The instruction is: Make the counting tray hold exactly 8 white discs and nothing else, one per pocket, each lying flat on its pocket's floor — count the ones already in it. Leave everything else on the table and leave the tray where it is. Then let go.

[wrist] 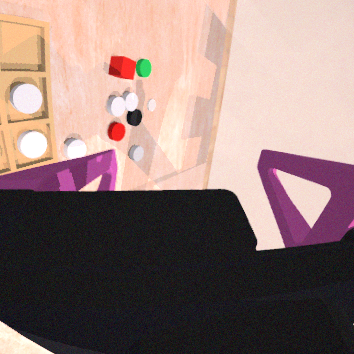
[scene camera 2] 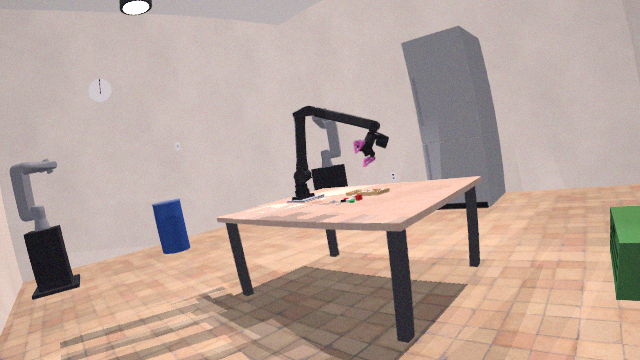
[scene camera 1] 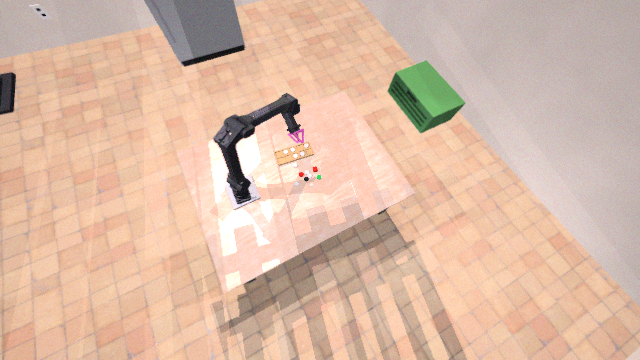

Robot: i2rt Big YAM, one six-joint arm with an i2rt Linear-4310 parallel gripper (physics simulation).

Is the gripper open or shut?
Open.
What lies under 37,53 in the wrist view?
A wooden counting tray.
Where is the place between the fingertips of the gripper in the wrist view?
At 190,157
